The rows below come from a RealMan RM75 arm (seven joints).
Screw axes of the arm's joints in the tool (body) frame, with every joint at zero. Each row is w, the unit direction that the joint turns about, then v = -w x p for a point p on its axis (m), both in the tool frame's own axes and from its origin. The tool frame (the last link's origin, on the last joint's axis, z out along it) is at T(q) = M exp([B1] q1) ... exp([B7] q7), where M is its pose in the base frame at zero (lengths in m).
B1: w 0 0 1 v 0 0 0
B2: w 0 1 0 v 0.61 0 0
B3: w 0 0 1 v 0 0 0
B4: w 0 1 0 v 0.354 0 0
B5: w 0 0 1 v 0 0 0
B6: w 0 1 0 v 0.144 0 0
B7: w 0 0 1 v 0 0 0
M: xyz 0 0 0.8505 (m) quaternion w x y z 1 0 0 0
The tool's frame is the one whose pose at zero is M.
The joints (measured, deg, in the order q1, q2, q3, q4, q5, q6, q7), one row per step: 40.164 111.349 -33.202 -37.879 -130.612 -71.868 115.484; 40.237 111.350 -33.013 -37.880 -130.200 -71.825 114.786; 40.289 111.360 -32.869 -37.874 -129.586 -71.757 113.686; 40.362 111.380 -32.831 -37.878 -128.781 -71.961 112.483; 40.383 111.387 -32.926 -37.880 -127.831 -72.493 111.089; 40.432 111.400 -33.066 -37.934 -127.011 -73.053 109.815; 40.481 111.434 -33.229 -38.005 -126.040 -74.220 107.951; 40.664 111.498 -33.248 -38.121 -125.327 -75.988 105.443; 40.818 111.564 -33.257 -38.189 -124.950 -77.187 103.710
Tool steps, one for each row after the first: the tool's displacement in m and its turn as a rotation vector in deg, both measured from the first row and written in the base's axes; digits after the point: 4 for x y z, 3 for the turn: -0.0012 0.0009 0.0008 0.388 0.053 0.646; -0.0026 0.0019 0.0015 0.869 0.018 1.643; -0.0050 0.0027 0.0019 1.158 0.137 2.909; -0.0079 0.0027 0.0018 1.184 0.322 4.468; -0.0109 0.0027 0.0016 1.135 0.429 5.992; -0.0151 0.0018 0.0008 0.712 0.595 8.277; -0.0206 0.0001 -0.0005 -0.121 0.554 11.403; -0.0244 -0.0012 -0.0016 -0.719 0.465 13.574
